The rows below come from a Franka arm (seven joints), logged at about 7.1 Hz.
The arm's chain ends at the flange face. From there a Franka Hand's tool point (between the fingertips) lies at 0.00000 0.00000 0.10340 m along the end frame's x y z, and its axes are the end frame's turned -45 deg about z.
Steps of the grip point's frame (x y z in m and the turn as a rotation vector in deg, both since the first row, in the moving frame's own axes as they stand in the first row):
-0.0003 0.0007 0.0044 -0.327 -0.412 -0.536
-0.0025 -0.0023 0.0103 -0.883 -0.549 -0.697
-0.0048 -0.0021 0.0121 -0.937 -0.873 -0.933
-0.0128 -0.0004 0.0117 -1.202 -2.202 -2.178
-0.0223 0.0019 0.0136 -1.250 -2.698 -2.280
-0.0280 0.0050 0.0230 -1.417 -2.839 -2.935
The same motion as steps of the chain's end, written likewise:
0.0004 -0.0002 0.0044 -0.523 -0.060 -0.536
-0.0038 -0.0017 0.0103 -1.013 0.236 -0.697
-0.0050 -0.0004 0.0121 -1.280 0.045 -0.933
-0.0081 0.0044 0.0118 -2.407 -0.707 -2.178
-0.0127 0.0120 0.0137 -2.792 -1.024 -2.280
-0.0146 0.0179 0.0232 -3.009 -1.006 -2.935

